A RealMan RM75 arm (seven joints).
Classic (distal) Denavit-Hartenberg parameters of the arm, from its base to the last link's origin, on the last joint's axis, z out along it. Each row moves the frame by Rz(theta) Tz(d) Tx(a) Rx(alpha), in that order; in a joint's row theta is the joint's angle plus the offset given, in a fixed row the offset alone. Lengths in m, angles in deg.
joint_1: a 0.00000  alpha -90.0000  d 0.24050  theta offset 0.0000
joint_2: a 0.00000  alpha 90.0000  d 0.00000  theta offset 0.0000
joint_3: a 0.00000  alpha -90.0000  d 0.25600  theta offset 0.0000
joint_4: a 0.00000  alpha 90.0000  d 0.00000  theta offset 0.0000
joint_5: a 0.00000  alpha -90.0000  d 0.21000  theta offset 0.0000
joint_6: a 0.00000  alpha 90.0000  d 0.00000  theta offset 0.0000
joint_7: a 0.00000  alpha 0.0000  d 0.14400  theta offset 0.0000
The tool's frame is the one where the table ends.
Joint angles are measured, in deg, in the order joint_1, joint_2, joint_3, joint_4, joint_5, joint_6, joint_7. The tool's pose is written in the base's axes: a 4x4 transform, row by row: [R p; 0 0 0 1], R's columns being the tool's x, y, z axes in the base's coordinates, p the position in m. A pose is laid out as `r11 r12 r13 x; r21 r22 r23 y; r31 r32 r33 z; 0 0 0 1`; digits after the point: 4 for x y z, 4 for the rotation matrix.
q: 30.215, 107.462, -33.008, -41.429, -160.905, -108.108, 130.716
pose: 0.1140 -0.9784 0.1725 0.3578; -0.9783 -0.1408 -0.1520 0.2596; 0.1730 -0.1514 -0.9732 0.0874; 0 0 0 1
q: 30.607, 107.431, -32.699, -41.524, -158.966, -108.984, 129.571
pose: 0.1525 -0.9785 0.1387 0.3512; -0.9757 -0.1714 -0.1362 0.2637; 0.1571 -0.1146 -0.9809 0.0872; 0 0 0 1
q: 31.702, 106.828, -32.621, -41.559, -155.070, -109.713, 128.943
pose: 0.2074 -0.9739 0.0927 0.3392; -0.9716 -0.2161 -0.0964 0.2757; 0.1139 -0.0701 -0.9910 0.0905; 0 0 0 1
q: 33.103, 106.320, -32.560, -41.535, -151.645, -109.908, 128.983
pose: 0.2520 -0.9662 0.0548 0.3268; -0.9652 -0.2550 -0.0580 0.2890; 0.0700 -0.0383 -0.9968 0.0935; 0 0 0 1
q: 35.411, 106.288, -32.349, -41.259, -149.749, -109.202, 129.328
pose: 0.2938 -0.9553 0.0334 0.3124; -0.9552 -0.2948 -0.0281 0.3055; 0.0367 -0.0237 -0.9990 0.0929; 0 0 0 1
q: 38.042, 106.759, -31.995, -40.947, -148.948, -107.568, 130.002
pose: 0.3273 -0.9446 0.0246 0.2978; -0.9449 -0.3274 0.0007 0.3229; 0.0074 -0.0235 -0.9997 0.0888; 0 0 0 1
